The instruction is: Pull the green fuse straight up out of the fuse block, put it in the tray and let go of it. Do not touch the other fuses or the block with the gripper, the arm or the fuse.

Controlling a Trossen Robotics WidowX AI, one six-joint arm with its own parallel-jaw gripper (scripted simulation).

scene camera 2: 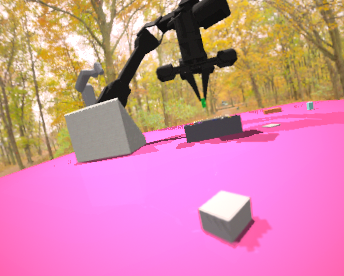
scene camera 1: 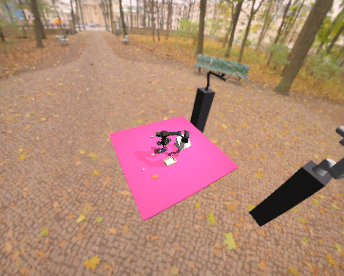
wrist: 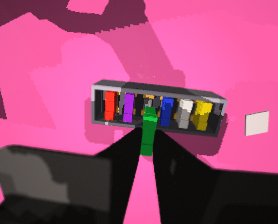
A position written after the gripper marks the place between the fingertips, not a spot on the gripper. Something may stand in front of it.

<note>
The gripper [scene camera 2: 202, 100] holds a green fuse. Also in view: a grey cube [scene camera 2: 225, 215].
The gripper also shows in the wrist view [wrist: 147, 134]. The wrist view does not show the grey cube: it is out of frame.
</note>
